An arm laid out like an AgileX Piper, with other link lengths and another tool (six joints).
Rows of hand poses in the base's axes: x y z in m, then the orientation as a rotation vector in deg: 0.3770 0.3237 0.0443 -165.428 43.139 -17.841; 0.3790 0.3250 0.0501 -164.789 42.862 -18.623; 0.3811 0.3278 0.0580 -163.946 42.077 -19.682; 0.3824 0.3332 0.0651 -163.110 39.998 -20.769; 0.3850 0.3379 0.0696 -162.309 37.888 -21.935; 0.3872 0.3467 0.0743 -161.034 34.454 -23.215; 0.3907 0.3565 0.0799 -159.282 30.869 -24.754; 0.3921 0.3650 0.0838 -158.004 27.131 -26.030; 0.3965 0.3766 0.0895 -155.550 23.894 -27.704; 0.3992 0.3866 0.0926 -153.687 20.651 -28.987; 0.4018 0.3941 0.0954 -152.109 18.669 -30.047; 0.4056 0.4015 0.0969 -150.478 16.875 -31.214; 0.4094 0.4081 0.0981 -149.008 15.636 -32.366
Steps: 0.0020 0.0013 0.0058 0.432 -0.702 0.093; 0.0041 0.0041 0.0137 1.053 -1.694 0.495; 0.0054 0.0095 0.0208 1.841 -2.844 1.766; 0.0080 0.0142 0.0253 2.549 -4.040 3.067; 0.0102 0.0230 0.0300 3.791 -5.599 5.247; 0.0137 0.0328 0.0356 5.337 -7.495 7.523; 0.0151 0.0413 0.0395 6.456 -9.090 9.977; 0.0195 0.0529 0.0452 8.417 -11.295 12.048; 0.0222 0.0629 0.0483 9.885 -13.064 14.204; 0.0248 0.0704 0.0511 11.058 -14.483 15.508; 0.0286 0.0778 0.0526 12.203 -15.983 16.680; 0.0324 0.0844 0.0538 13.166 -17.374 17.463
